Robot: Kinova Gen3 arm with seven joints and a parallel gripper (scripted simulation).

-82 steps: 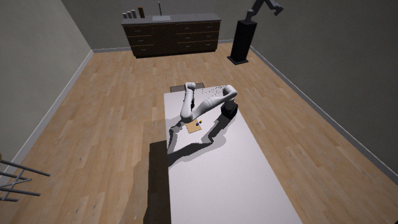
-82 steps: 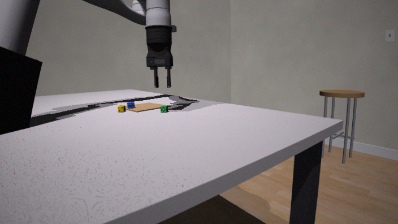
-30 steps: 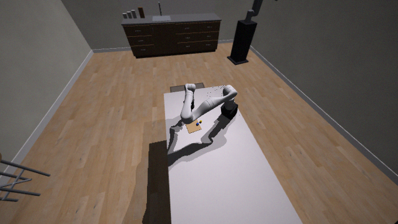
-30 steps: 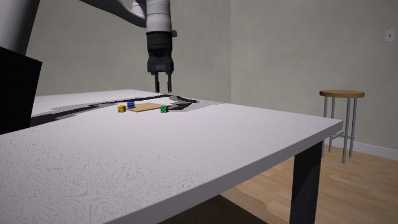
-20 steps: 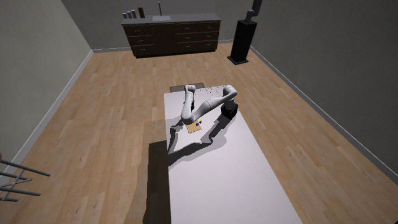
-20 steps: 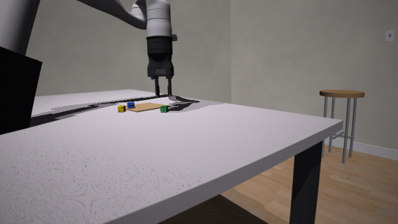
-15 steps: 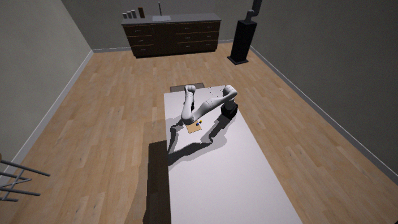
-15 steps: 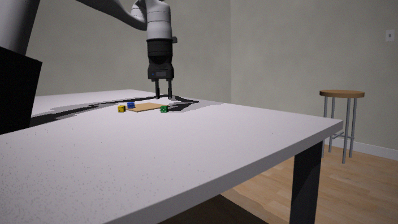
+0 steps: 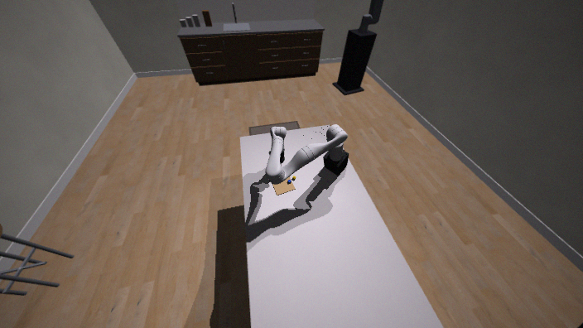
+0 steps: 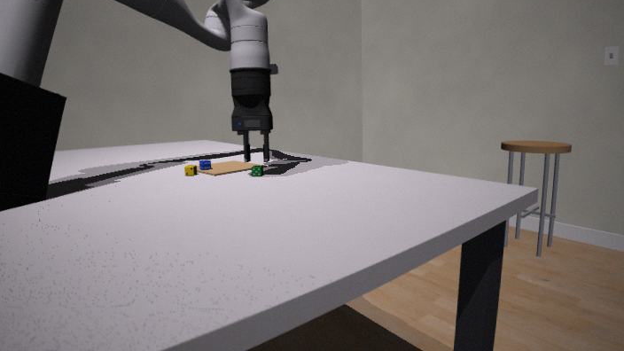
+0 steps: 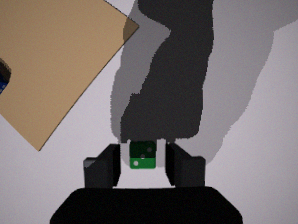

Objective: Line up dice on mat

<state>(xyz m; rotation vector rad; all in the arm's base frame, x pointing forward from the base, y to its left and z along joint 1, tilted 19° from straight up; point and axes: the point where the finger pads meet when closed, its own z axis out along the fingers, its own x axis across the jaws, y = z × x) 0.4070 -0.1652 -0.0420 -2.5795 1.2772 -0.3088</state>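
Now: the green die 40 mm below my hand. The rest, counted from my hand: tan mat: 140 mm to the left, 50 mm below, 10 mm ahead; then yellow die: 130 mm to the left, 80 mm behind, 40 mm below; then blue die: 140 mm to the left, 40 mm behind, 30 mm below.
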